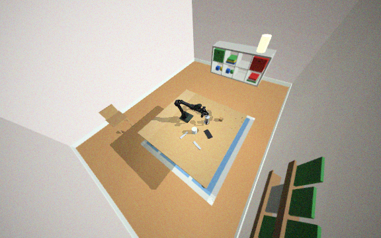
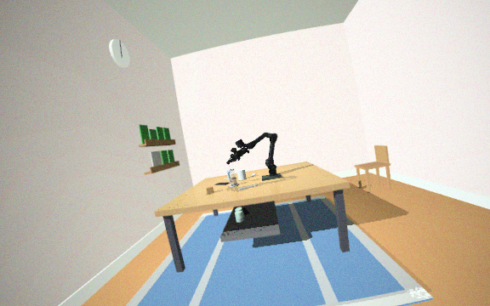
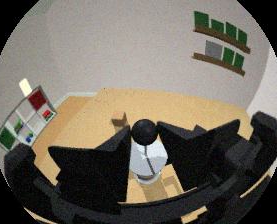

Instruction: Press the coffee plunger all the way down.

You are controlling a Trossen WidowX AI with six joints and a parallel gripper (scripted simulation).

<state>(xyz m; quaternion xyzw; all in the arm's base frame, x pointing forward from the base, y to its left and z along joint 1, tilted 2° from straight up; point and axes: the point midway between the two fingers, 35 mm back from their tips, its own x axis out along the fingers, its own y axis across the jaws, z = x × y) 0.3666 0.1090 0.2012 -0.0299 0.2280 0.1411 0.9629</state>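
Right now the coffee press is 10 mm behind my gripper tip, 20 mm to the right of it and 110 mm below it. The rest, counted from my gripper tip: small brown block (170 mm ahead, 140 mm to the left, 190 mm below).
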